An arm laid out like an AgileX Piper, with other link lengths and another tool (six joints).
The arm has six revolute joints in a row. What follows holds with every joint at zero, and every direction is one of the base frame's.
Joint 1 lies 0.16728 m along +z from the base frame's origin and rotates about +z.
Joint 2 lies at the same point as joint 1 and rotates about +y.
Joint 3 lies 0.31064 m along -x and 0.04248 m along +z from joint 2 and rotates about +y.
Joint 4 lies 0.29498 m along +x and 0.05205 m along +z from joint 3 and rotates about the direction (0.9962, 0, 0.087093).
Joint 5 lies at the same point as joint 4 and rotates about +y.
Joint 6 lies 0.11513 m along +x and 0.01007 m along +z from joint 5 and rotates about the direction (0.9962, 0, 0.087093).
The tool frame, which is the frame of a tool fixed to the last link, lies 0.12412 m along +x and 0.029 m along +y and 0.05 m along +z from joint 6; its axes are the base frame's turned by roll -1.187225, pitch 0.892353 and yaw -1.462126 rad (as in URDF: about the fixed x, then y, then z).
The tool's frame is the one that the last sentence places.
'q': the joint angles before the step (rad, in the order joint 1, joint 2, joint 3, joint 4, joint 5, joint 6). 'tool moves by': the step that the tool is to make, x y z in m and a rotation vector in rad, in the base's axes. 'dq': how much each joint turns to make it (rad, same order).
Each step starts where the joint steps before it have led.
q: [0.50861 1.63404 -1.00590 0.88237 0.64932 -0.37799]
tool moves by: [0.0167 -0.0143 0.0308 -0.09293 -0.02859 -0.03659]
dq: [-0.00013 -0.03349 -0.12063 -0.28058 0.07820 0.27306]
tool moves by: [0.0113 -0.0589 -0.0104 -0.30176 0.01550 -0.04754]
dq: [-0.00694 -0.00185 -0.10916 -0.42947 0.20518 0.29064]
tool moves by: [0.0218 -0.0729 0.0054 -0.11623 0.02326 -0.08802]
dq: [-0.12858 -0.00880 -0.05034 -0.10246 0.13028 -0.00023]
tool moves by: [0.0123 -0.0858 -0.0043 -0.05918 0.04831 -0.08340]
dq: [-0.19601 -0.00313 -0.00891 -0.01791 0.08068 -0.10766]
